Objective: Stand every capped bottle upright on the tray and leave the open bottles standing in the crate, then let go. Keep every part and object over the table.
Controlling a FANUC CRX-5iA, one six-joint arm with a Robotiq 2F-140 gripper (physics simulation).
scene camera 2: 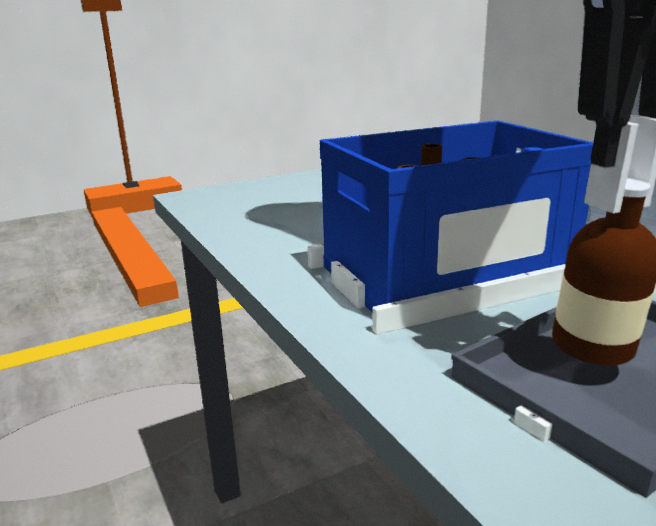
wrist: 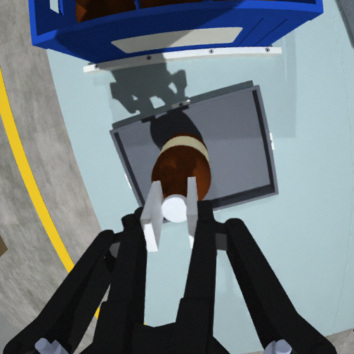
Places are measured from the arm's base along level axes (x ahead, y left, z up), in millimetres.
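Pixels of known places: gripper, fingertip midpoint: [scene camera 2: 616,204].
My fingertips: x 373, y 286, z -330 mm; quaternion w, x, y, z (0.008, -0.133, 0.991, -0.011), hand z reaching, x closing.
Behind a point stands the place of what it marks.
A brown bottle [scene camera 2: 605,263] @(x 395, y 314, z -370 mm) [wrist: 181,170] with a cream label and a white cap hangs over the tray, leaning slightly. Its base is a little above the tray floor, with its shadow beneath. My gripper [scene camera 2: 634,189] @(x 373, y 286, z -330 mm) [wrist: 175,192] is shut on its neck, just at the cap. The dark grey tray [scene camera 2: 591,446] @(x 438, y 391, z -484 mm) [wrist: 235,130] lies on the table; part of it is cut off in the scene view. The blue crate [scene camera 2: 355,230] @(x 549, y 71, z -413 mm) [wrist: 270,30] stands behind it, holding several brown bottles [scene camera 2: 431,153] @(x 436, y 4, z -343 mm) [wrist: 106,10]; their lower parts are hidden, and their tops are cut off in the wrist view.
White rails [scene camera 2: 465,298] @(x 438, y 142, z -480 mm) [wrist: 182,54] line the crate's tray-facing side. A small white block [scene camera 2: 532,422] @(x 465, y 352, z -487 mm) sits against the tray's outer wall. The pale blue table [scene camera 2: 405,394] @(x 549, y 277, z -499 mm) [wrist: 310,225] ends left of crate and tray. An orange stand [scene camera 2: 134,252] is on the floor beyond.
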